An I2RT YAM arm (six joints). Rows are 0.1 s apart.
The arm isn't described. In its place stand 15 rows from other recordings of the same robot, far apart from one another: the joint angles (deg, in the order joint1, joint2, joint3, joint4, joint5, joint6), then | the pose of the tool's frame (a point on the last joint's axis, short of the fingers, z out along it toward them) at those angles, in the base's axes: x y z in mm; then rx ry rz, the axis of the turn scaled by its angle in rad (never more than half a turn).
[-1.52, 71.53, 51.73, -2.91, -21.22, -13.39] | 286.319 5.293 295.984 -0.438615 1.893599 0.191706
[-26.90, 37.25, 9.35, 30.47, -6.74, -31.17] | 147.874 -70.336 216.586 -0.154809 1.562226 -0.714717
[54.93, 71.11, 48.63, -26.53, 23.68, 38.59] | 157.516 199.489 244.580 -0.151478 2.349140 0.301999
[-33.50, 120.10, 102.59, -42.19, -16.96, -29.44] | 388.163 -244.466 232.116 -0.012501 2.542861 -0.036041
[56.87, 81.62, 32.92, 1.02, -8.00, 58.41] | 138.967 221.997 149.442 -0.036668 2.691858 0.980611
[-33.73, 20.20, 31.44, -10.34, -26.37, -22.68] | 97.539 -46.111 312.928 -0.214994 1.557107 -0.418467
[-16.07, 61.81, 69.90, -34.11, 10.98, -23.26] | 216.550 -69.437 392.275 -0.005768 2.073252 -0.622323
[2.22, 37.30, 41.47, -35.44, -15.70, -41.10] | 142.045 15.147 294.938 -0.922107 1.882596 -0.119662
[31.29, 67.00, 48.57, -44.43, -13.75, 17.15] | 181.709 120.339 239.358 -0.417917 2.719364 0.574716
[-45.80, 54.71, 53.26, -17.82, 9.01, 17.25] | 147.264 -159.432 346.744 1.100973 1.588485 -0.485057
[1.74, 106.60, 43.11, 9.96, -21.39, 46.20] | 321.616 22.760 87.876 0.832556 2.463997 0.795414
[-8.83, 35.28, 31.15, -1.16, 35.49, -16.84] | 150.699 -44.326 298.685 0.364559 1.677737 -0.848047
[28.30, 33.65, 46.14, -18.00, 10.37, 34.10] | 121.880 58.348 360.887 0.226454 1.694680 0.669389
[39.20, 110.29, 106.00, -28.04, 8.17, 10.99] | 353.978 282.170 344.205 -0.441716 2.104584 0.362764
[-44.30, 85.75, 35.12, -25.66, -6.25, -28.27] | 165.996 -156.573 119.163 0.383321 2.858035 -0.078248
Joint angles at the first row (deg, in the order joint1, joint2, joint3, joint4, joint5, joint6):
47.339, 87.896, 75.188, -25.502, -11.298, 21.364
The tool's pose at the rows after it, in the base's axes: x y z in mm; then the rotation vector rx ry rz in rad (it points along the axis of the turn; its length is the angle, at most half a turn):
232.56 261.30 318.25 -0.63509 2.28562 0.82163
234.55 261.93 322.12 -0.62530 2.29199 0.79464
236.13 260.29 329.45 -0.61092 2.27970 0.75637
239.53 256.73 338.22 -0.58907 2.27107 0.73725
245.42 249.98 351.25 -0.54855 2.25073 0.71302
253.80 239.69 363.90 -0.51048 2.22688 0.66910
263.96 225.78 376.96 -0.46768 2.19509 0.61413
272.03 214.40 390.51 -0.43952 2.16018 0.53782
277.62 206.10 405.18 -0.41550 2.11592 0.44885
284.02 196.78 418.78 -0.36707 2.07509 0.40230
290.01 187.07 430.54 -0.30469 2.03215 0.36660
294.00 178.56 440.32 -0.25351 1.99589 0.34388
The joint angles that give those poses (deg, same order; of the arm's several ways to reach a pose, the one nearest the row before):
47.269, 88.372, 76.632, -26.884, -10.488, 21.267
47.216, 88.918, 78.232, -28.439, -9.333, 21.142
47.034, 88.879, 79.781, -29.714, -7.445, 20.600
46.317, 88.858, 81.619, -31.124, -6.607, 20.434
44.974, 88.708, 84.060, -32.531, -5.449, 20.288
42.945, 88.610, 86.521, -34.029, -4.092, 19.203
40.272, 88.425, 88.875, -35.146, -2.638, 17.600
38.224, 88.603, 91.768, -36.575, -0.188, 15.324
36.935, 88.951, 94.949, -37.694, 3.355, 12.843
35.273, 89.254, 97.638, -37.816, 5.420, 12.043
33.584, 89.357, 99.550, -37.034, 7.386, 11.985
32.171, 89.325, 101.001, -36.304, 8.718, 12.093

